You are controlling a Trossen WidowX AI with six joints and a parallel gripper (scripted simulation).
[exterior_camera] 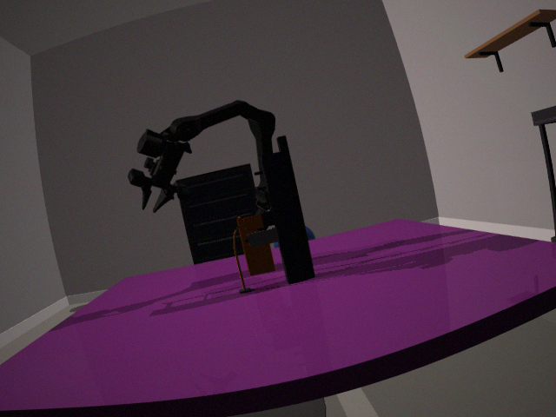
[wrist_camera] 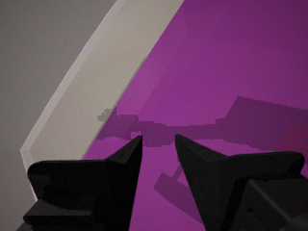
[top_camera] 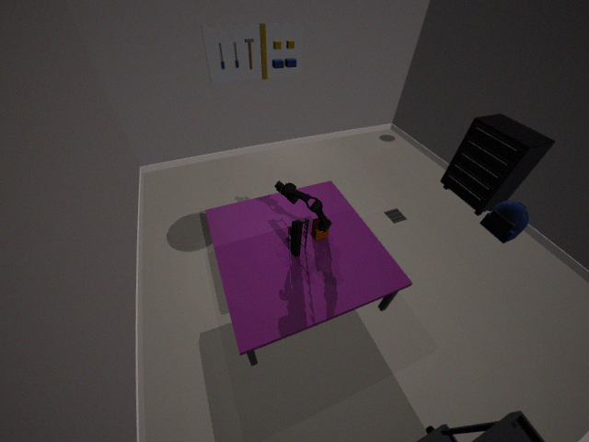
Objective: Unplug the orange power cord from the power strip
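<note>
The orange plug lies 30 cm to the left of my gripper tip, 10 cm ahead of it and 8 cm below it.
</note>
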